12 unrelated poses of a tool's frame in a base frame.
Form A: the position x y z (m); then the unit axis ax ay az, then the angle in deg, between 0 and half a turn.
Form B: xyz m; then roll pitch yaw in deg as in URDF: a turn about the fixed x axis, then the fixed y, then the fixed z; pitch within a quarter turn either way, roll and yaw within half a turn. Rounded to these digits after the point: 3 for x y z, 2 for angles.
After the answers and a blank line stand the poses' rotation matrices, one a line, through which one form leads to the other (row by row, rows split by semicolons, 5 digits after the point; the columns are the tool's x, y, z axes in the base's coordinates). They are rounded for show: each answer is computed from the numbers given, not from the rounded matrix.
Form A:
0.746 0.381 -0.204 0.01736 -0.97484 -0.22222 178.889
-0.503 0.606 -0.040 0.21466 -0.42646 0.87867 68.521
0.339 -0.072 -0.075 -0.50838 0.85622 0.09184 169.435
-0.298 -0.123 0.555 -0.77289 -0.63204 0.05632 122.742
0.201 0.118 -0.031 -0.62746 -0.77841 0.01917 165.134
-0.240 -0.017 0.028 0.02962 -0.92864 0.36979 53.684
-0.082 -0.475 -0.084 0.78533 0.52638 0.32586 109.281
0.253 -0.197 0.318 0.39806 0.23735 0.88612 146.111
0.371 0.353 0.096 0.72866 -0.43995 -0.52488 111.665
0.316 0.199 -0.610 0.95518 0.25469 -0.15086 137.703
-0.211 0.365 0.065 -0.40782 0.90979 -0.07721 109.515
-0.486 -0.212 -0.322 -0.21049 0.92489 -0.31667 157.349
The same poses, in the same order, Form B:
0.746 0.381 -0.204 154.30 -0.64 -177.81
-0.503 0.606 -0.040 -2.53 -31.09 62.50
0.339 -0.072 -0.075 176.29 14.45 -119.07
-0.298 -0.123 0.555 -127.25 -27.68 64.62
0.201 0.118 -0.031 -168.85 -10.14 101.26
-0.240 -0.017 0.028 -10.16 -48.83 25.82
-0.082 -0.475 -0.084 101.03 9.00 60.24
0.253 -0.197 0.318 45.00 -30.88 129.00
0.371 0.353 0.096 89.54 6.59 -68.89
0.316 0.199 -0.610 140.55 24.97 20.78
-0.211 0.365 0.065 -124.30 54.64 -101.18
-0.486 -0.212 -0.322 -138.57 13.18 -149.35

-0.99921 -0.02953 -0.02662; -0.03815 0.90064 0.43288; 0.01119 0.43356 -0.90106
0.39537 -0.87567 -0.27729; 0.75962 0.48143 -0.43726; 0.51639 -0.03776 0.85552
-0.47053 -0.88003 0.06440; -0.84635 0.47075 0.24915; -0.24958 0.06273 -0.96632
0.37958 0.70533 -0.59869; 0.80007 0.07467 0.59524; 0.46454 -0.70494 -0.53597
-0.19229 0.95558 -0.22336; 0.96542 0.22504 0.13164; 0.17605 -0.19033 -0.96581
0.59260 -0.30918 -0.74380; 0.28675 0.94388 -0.16389; 0.75273 -0.11616 0.64800
0.49019 0.24230 0.83726; 0.85746 0.03836 -0.51312; -0.15645 0.96944 -0.18895
-0.54013 -0.32118 0.77788; 0.66700 -0.72702 0.16296; 0.51320 0.60687 0.60691
0.35778 0.04888 -0.93253; -0.92672 -0.10417 -0.36101; -0.11478 0.99336 0.00803
0.84756 0.52474 -0.07928; 0.32169 -0.62682 -0.70966; -0.42208 0.57597 -0.70007
-0.11218 -0.42220 0.89953; -0.56775 0.77017 0.29068; -0.81552 -0.47810 -0.32610
-0.83767 -0.25239 0.48436; -0.49630 0.72198 -0.48211; -0.22802 -0.64424 -0.73004

